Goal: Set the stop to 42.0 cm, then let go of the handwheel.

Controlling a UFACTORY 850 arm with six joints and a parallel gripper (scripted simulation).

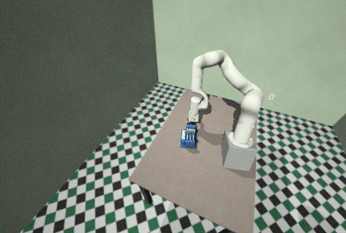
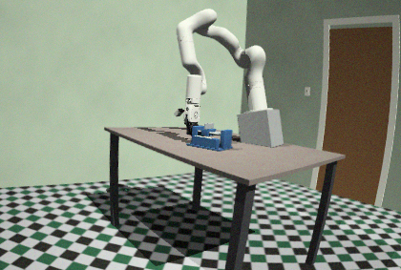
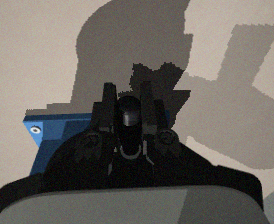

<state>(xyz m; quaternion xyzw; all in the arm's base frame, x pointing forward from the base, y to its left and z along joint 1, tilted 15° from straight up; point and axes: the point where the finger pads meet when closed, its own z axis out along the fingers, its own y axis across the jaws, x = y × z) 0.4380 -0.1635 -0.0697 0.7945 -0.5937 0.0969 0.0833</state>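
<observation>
Now: the stop block 140 mm to the left of my hand and 30 mm above it.
</observation>
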